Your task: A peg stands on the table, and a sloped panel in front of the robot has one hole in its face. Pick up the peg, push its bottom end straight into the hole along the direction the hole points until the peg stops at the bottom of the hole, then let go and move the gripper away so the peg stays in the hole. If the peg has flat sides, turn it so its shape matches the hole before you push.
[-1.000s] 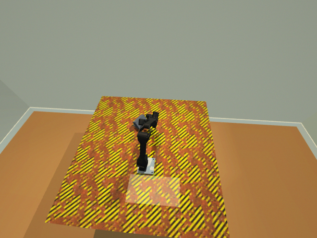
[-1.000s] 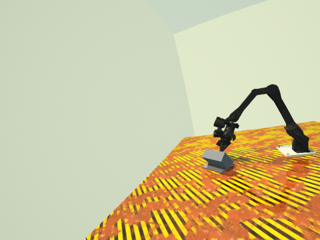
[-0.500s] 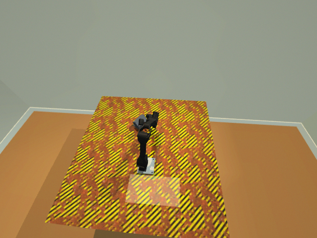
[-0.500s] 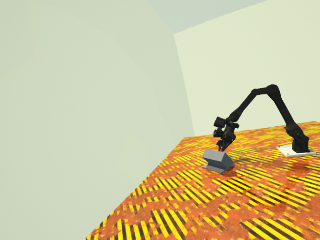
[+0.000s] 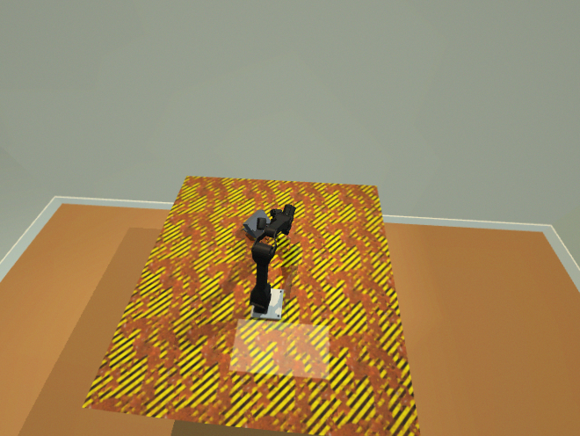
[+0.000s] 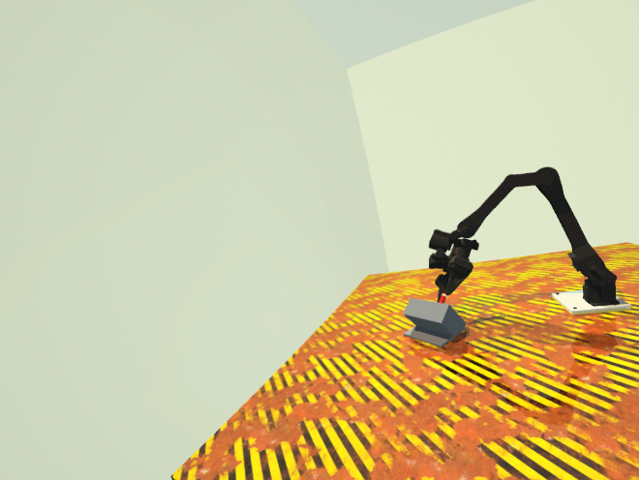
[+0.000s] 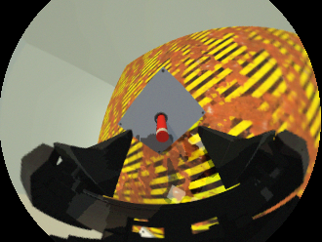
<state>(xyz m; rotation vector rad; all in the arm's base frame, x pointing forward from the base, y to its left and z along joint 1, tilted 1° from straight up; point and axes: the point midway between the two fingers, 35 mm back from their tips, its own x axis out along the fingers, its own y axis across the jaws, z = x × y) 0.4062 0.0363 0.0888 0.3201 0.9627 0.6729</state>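
The red peg is 10 mm to the left of my gripper tip. Round my gripper tip: grey sloped panel: 50 mm to the left, 40 mm below, 30 mm ahead.
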